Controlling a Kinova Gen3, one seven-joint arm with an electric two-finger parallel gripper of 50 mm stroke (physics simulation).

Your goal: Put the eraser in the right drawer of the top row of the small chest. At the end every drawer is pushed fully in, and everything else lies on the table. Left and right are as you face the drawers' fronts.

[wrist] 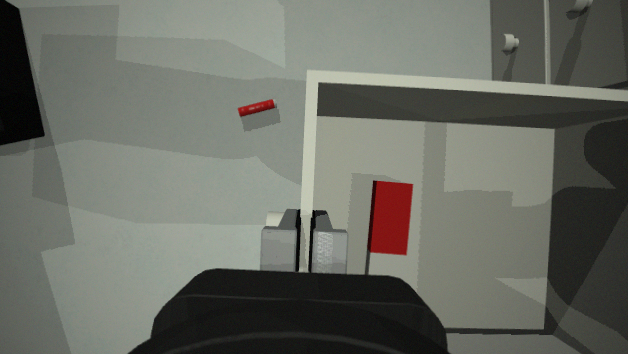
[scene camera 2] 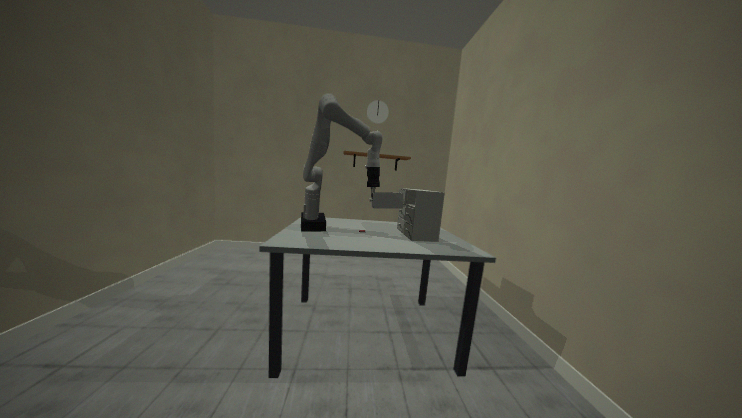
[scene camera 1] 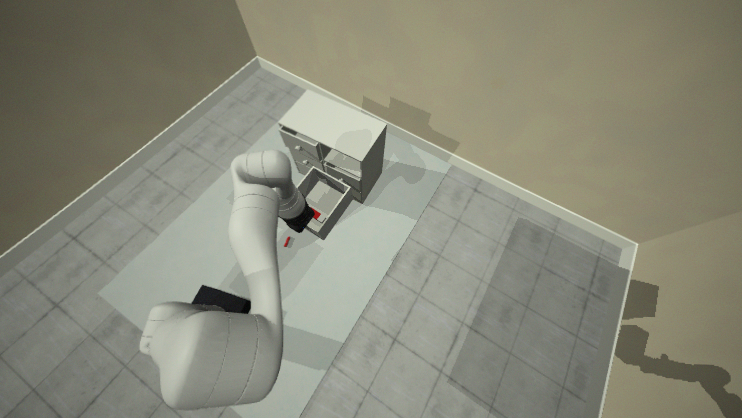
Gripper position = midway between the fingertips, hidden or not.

Observation:
In view: the gripper [wrist: 305,231], a small chest [scene camera 1: 348,139] and a drawer [wrist: 511,227].
The small chest also shows in scene camera 2 [scene camera 2: 428,205].

